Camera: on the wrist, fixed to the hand. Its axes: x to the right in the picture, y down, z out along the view.
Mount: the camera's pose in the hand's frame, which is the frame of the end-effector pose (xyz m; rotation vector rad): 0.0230 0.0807 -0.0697 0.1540 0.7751 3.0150
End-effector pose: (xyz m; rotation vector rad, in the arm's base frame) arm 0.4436 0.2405 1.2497 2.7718 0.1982 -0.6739
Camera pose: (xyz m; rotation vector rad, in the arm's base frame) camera 0.5097 0.1863 1.3175 0.4085 -2.5785 1.0508
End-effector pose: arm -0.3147 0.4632 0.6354 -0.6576 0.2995 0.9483
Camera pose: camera -0.3655 0.4667 0.5389 -0.1550 -1.3133 -1.7920
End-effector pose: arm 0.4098 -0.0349 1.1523 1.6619 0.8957 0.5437
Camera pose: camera 0.3943 0.0178 1.2466 -0.8977 1.3671 -1.8073
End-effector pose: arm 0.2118 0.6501 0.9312 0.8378 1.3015 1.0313
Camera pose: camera 0.1319 0.6948 0.9906 -1.0894 0.4013 -1.5098
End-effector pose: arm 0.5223 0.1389 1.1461 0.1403 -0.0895 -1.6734
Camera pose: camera 0.6095 0.1090 1.0877 0.3955 0.1508 1.4372
